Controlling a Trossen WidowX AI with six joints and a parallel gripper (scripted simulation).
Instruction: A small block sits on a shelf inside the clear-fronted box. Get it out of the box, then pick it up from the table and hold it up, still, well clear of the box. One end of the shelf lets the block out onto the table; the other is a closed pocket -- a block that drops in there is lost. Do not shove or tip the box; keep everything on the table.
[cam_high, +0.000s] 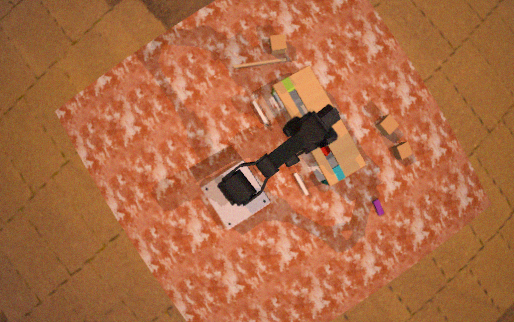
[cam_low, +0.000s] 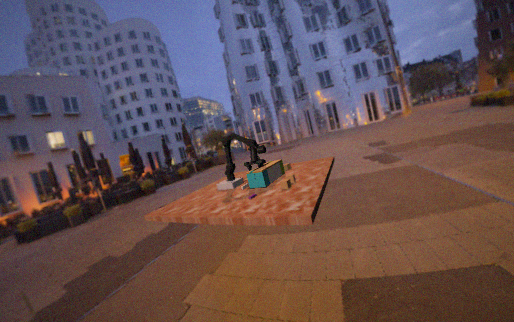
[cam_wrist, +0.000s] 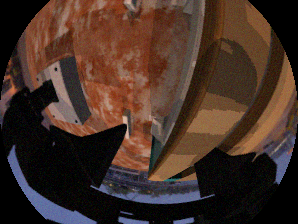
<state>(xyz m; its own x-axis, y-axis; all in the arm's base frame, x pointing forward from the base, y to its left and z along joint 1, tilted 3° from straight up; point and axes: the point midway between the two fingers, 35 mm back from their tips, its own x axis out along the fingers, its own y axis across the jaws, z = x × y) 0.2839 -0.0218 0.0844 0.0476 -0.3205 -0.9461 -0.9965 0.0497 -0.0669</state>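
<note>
Now: the small red block 6 cm ahead of my gripper tip and 2 cm to the right of it. Round my gripper tip: thin wooden stick 37 cm to the left, 9 cm below, 4 cm ahead; box 6 cm to the left, 4 cm ahead, 3 cm below.
</note>
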